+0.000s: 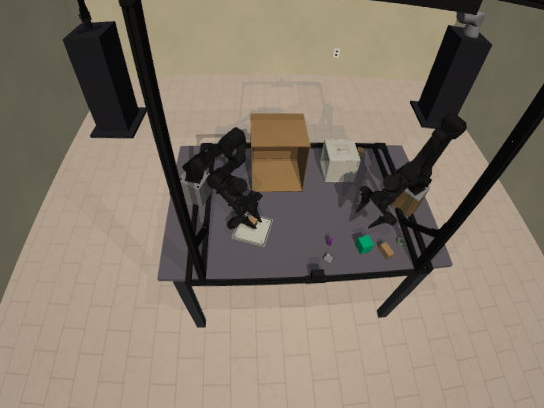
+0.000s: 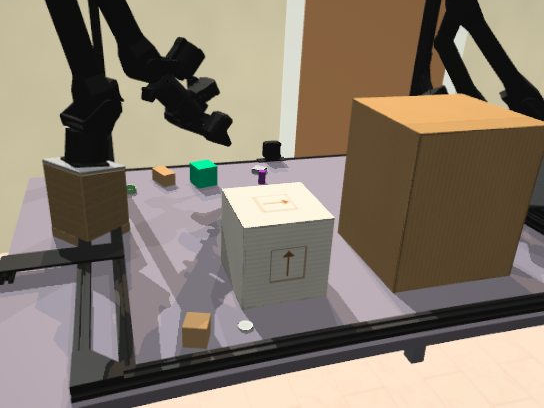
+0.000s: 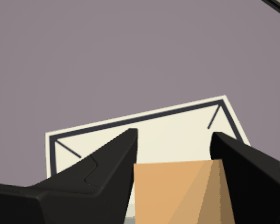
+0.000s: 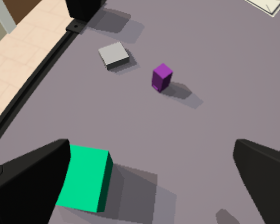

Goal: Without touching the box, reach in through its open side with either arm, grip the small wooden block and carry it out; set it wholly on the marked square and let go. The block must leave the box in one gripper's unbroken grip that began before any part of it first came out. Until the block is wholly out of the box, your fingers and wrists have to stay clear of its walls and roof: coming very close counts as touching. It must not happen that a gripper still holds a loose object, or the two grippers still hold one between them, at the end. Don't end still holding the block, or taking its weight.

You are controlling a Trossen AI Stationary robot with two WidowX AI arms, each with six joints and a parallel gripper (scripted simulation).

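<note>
My left gripper is now 70 mm above the marked square. Also, from my left hand: purple piece (60 mm behind, 320 mm to the right, 60 mm below); box floor (320 mm ahead, 90 mm to the right, 70 mm below); grey piece (130 mm behind, 310 mm to the right, 60 mm below).
</note>
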